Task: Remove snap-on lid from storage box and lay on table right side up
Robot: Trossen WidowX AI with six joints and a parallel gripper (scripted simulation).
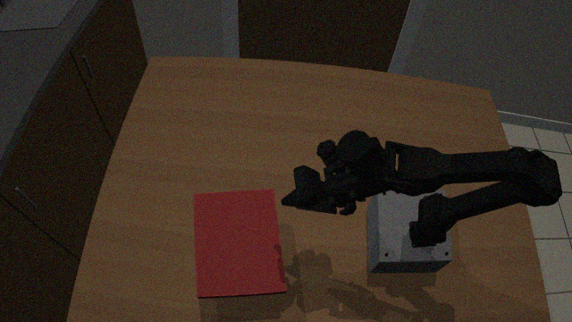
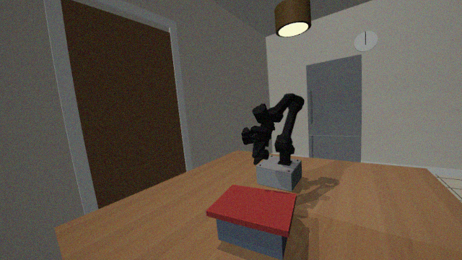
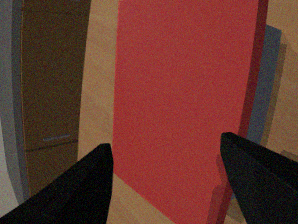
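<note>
My gripper tip is 11 cm short of the red lid, 4 cm to the right of it and 10 cm above it. The rest, counted from my gripper tip: blue-grey storage box (11 cm ahead, 4 cm to the left, 16 cm below).
</note>
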